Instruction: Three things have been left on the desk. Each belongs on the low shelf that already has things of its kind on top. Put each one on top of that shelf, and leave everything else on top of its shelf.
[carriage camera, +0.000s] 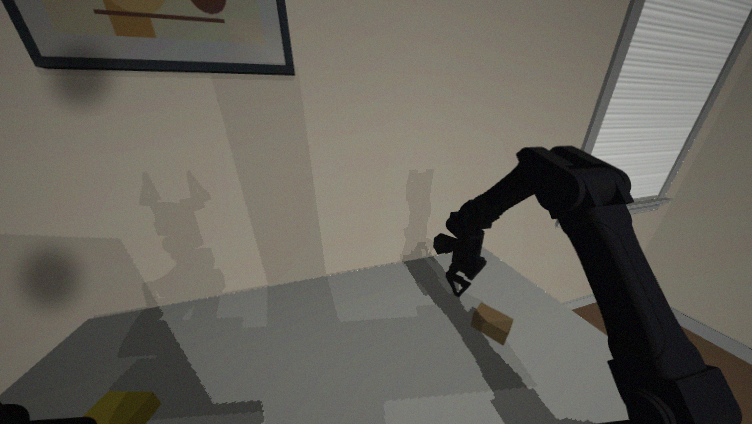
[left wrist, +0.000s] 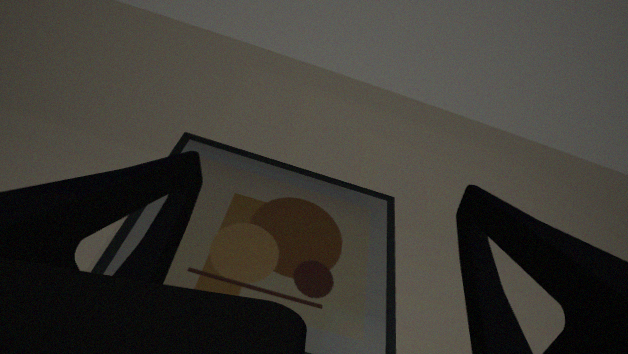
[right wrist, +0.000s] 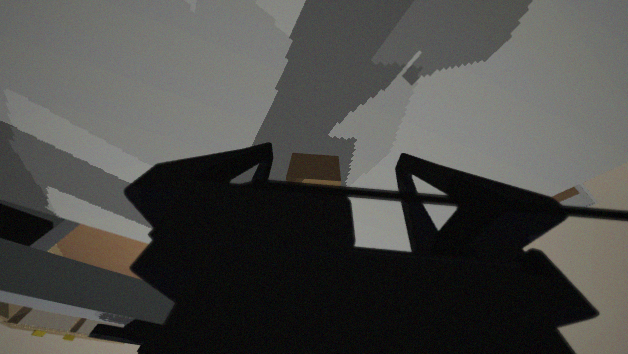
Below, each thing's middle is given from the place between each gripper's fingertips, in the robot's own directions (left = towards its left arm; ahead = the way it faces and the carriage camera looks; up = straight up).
Right now the framed picture (carriage camera: 234, 44) is 53 cm ahead of my left hand, 11 cm to the left of it and 33 cm above it.
I see my right gripper 16 cm short of the framed picture, 75 cm to the right of it and 84 cm below it.
